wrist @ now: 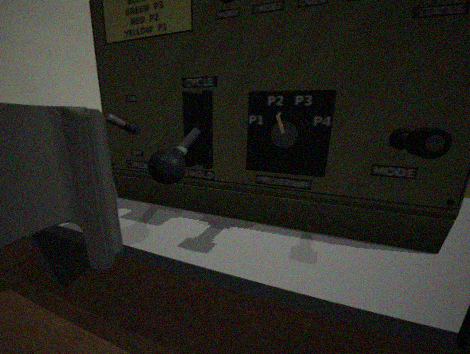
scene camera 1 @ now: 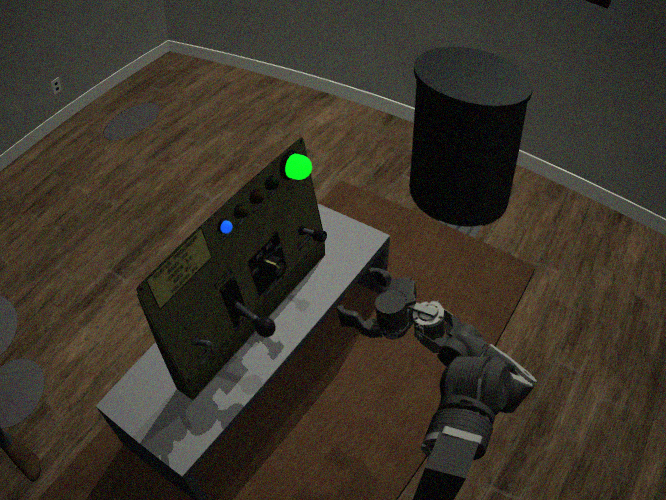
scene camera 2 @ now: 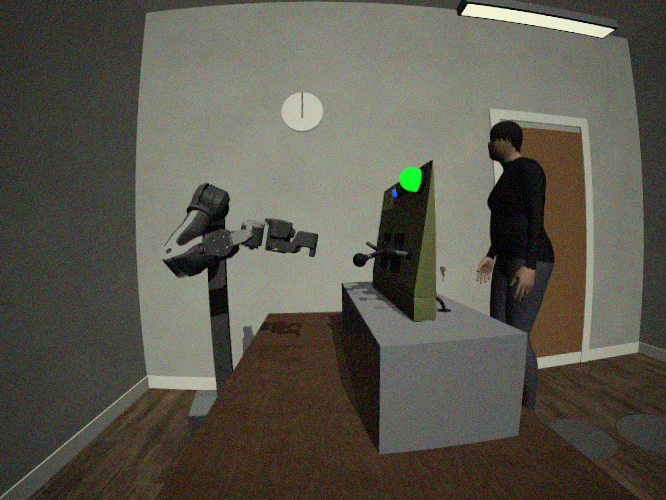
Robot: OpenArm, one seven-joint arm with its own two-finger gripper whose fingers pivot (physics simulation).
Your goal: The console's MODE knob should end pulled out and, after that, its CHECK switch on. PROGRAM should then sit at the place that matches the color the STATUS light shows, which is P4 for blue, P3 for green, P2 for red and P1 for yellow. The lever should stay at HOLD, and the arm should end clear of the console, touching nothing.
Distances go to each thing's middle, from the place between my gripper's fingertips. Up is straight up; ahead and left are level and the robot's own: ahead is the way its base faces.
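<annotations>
Counting from my hand, I find the green console (scene camera 1: 187, 298) 1 cm above it, 21 cm ahead of it and 3 cm to the left of it. The mode knob (wrist: 430, 143) is 1 cm below my hand, and it is also 14 cm to the right of my hand and 15 cm ahead of it.
</annotations>
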